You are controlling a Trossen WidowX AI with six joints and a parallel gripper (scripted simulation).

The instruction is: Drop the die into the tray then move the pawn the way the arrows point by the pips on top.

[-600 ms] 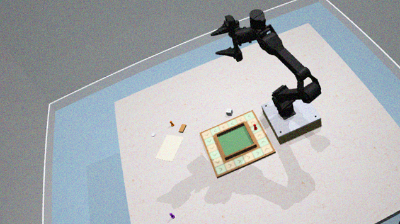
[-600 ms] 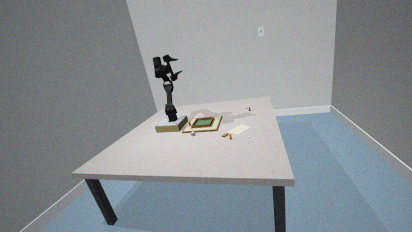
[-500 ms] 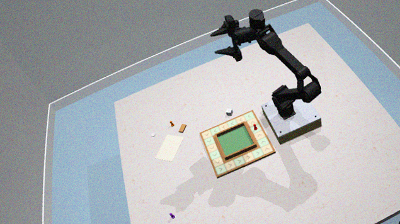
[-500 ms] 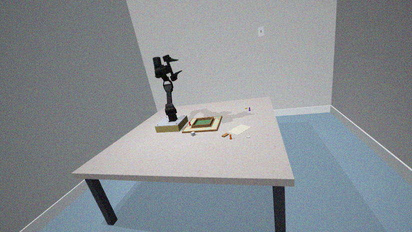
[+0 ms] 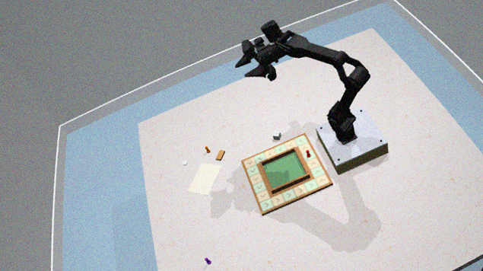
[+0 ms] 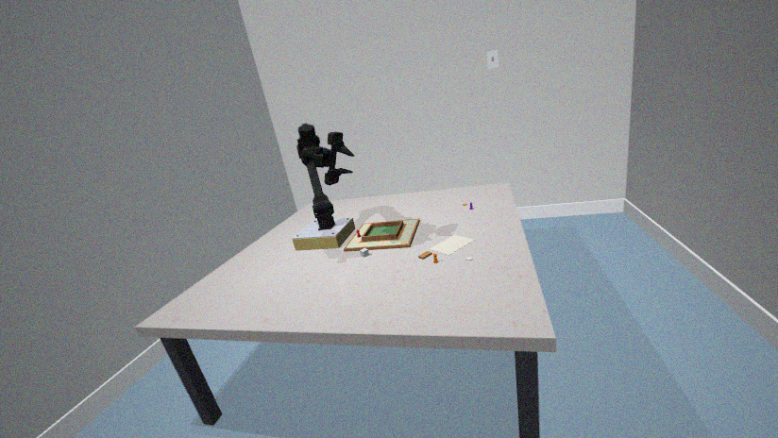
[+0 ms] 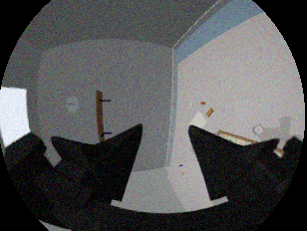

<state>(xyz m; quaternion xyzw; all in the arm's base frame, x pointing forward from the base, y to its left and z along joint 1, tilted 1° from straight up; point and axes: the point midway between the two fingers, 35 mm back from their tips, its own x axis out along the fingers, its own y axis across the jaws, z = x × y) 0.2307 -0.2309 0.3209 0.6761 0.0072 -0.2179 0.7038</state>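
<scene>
Now: gripper tip 360 mm above the white die, 40 mm past it and 30 mm to the right of it. From my gripper tip the other things lie so: wooden block (370 mm below, 210 mm ahead, 20 mm to the right); green dice tray (370 mm below, 220 mm to the left); red pawn (340 mm below, 200 mm to the left, 110 mm behind).
</scene>
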